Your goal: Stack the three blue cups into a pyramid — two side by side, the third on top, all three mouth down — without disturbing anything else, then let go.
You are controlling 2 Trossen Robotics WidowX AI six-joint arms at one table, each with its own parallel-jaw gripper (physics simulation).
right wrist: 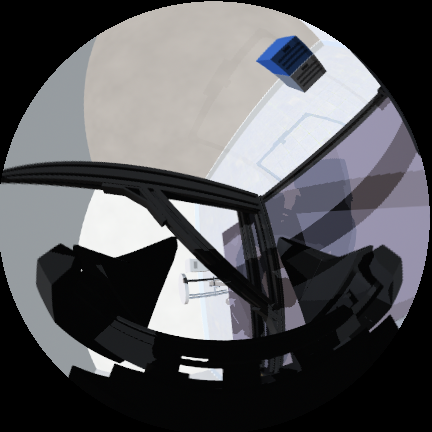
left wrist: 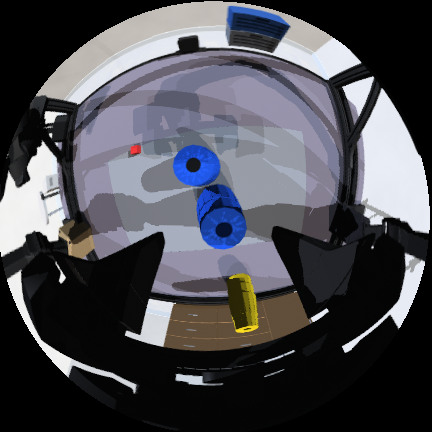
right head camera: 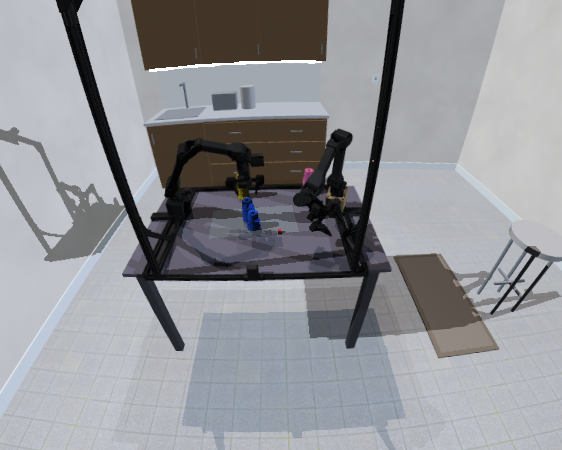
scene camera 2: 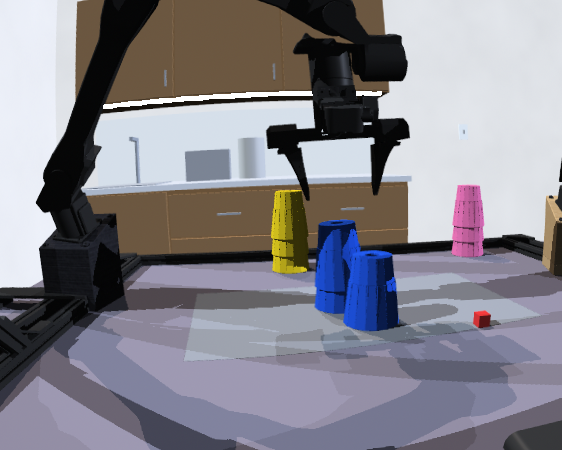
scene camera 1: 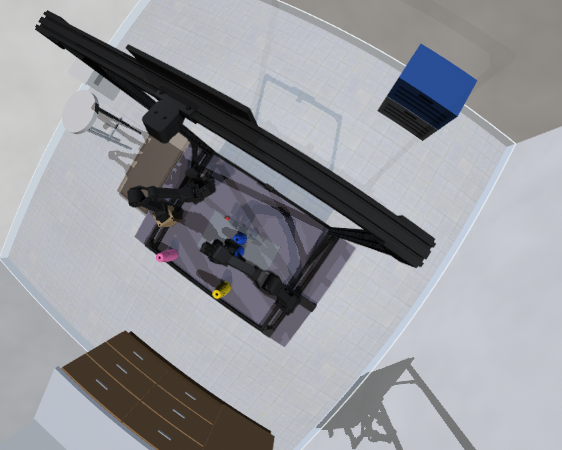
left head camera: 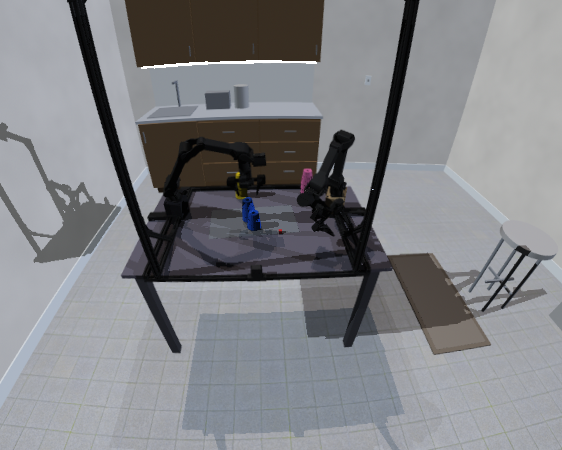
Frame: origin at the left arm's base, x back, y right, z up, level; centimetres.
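Where they show: left gripper, between the fingertips: (left wrist: 219, 234) (right head camera: 247, 195) (scene camera 2: 342, 197) (left head camera: 247, 195); right gripper, between the fingertips: (right wrist: 228, 242) (right head camera: 337, 229) (scene camera 1: 201, 167) (left head camera: 340, 229); left arm's base, origin of its link: (left wrist: 365, 234) (right head camera: 176, 197) (scene camera 2: 77, 230) (scene camera 1: 287, 303) (left head camera: 174, 196); right arm's base, origin of its link: (left wrist: 63, 248) (right head camera: 337, 191) (scene camera 1: 162, 215) (left head camera: 336, 192).
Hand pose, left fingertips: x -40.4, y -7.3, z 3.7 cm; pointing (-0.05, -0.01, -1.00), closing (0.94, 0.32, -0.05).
Note:
Things, the pixels of their top centre, and the offset from my left fingertips.
- taller stack, centre of its top: (left wrist: 220, 226) (scene camera 2: 339, 222) (left head camera: 247, 200) (right head camera: 247, 200) dz -3.4, dx +0.6, dy -0.8 cm
- third blue cup, centre of its top: (left wrist: 191, 160) (scene camera 2: 373, 255) (left head camera: 253, 213) (right head camera: 252, 213) (scene camera 1: 237, 238) dz -6.7, dx -4.6, dy +4.8 cm
- yellow cup stack, centre of its top: (scene camera 2: 287, 191) (left wrist: 248, 328) (scene camera 1: 217, 294) dz -0.3, dx +13.9, dy -21.1 cm
- pink stack, centre of its top: (scene camera 2: 468, 185) (right head camera: 309, 169) (left head camera: 307, 170) (scene camera 1: 159, 258) dz -0.3, dx -22.3, dy -39.0 cm
- small red cube, centre of its top: (scene camera 2: 482, 313) (left wrist: 133, 149) dz -13.9, dx -18.8, dy +5.1 cm
Two blue cups nested mouth down form a taller stack (left head camera: 246, 212) (scene camera 2: 333, 265) (left wrist: 215, 235). The third blue cup (left head camera: 254, 221) (scene camera 1: 240, 238) (scene camera 2: 371, 295) (left wrist: 207, 165) stands mouth down beside it, nearer the front in scene camera 2, overlapping it in that view. Both stand on a pale rectangle (scene camera 2: 225, 325) on the table. My left gripper (scene camera 2: 341, 196) (left wrist: 219, 234) is open and empty, high above the nested pair, fingers pointing down. In scene camera 1 the left arm partly hides that pair. My right gripper (left head camera: 323, 231) (right wrist: 228, 242) is open and empty, off at the table's right side in the left head camera.
A yellow cup stack (scene camera 2: 289, 230) (left wrist: 243, 305) (scene camera 1: 221, 290) stands behind the blue cups in scene camera 2, a pink stack (scene camera 2: 468, 220) (scene camera 1: 166, 255) at the back right. A small red cube (scene camera 2: 481, 319) (left wrist: 135, 149) lies right of the cups in scene camera 2.

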